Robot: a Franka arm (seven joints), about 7 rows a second.
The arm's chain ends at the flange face. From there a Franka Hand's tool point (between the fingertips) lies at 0.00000 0.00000 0.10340 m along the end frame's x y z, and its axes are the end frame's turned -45 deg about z.
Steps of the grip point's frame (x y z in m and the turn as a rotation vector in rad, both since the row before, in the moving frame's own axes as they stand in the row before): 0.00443, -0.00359, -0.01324, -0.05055, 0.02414, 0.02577; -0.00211, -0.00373, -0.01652, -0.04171, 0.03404, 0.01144; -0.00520, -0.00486, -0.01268, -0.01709, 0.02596, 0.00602; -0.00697, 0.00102, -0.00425, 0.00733, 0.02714, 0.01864; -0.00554, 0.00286, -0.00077, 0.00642, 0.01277, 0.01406; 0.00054, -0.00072, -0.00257, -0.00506, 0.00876, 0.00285
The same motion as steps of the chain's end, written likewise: -0.00484, -0.00767, -0.01308, -0.01867, 0.05281, 0.02577; -0.00966, -0.00174, -0.01637, -0.00542, 0.05356, 0.01144; -0.01026, 0.00088, -0.01263, 0.00627, 0.03044, 0.00602; -0.00568, 0.00816, -0.00421, 0.02437, 0.01401, 0.01864; -0.00237, 0.00734, -0.00076, 0.01357, 0.00449, 0.01406; -0.00114, -0.00062, -0.00256, 0.00262, 0.00977, 0.00285
